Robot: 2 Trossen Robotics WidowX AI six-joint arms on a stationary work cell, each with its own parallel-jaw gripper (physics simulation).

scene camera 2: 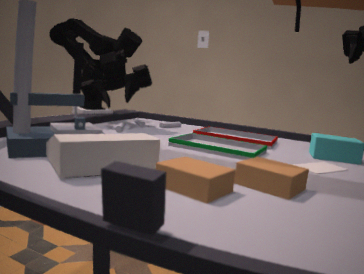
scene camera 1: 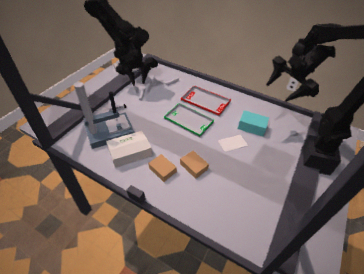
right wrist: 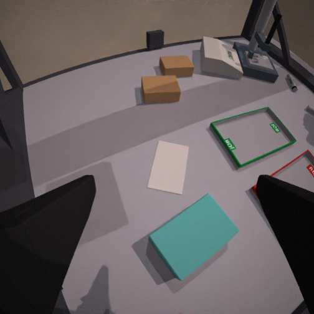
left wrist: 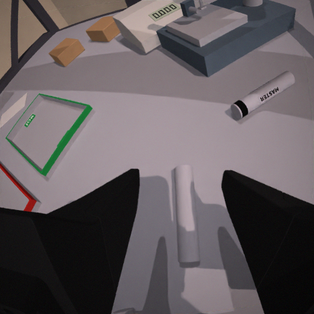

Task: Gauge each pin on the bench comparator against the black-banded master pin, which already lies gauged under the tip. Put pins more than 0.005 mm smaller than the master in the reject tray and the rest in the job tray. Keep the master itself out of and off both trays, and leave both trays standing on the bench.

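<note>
My left gripper [scene camera 1: 139,83] [scene camera 2: 118,103] [left wrist: 181,177] is half open and empty, above a plain pale pin [left wrist: 186,215] lying on the bench between its fingers' lines. The black-banded master pin [left wrist: 265,95] [right wrist: 292,83] lies on the bench beside the comparator [scene camera 1: 110,127] [left wrist: 225,50] [right wrist: 257,65]. The readout [left wrist: 165,11] shows 0.000. Another pin [scene camera 1: 172,80] [scene camera 2: 170,124] lies near the reject tray. The green job tray [scene camera 1: 183,126] [scene camera 2: 215,147] [left wrist: 68,140] [right wrist: 267,154] and red reject tray [scene camera 1: 201,106] [scene camera 2: 235,138] [left wrist: 31,204] stand on the bench. My right gripper [scene camera 1: 278,92] [right wrist: 177,183] is open and empty.
A teal block [scene camera 1: 253,123] [right wrist: 194,236] and a pale card [scene camera 1: 233,143] [right wrist: 169,167] lie right of the trays in scene camera 1. Two orange blocks [scene camera 1: 163,167] [scene camera 1: 194,164] lie near the white readout box [scene camera 1: 130,149]. A dark block [scene camera 1: 135,193] [scene camera 2: 133,197] stands at the bench edge.
</note>
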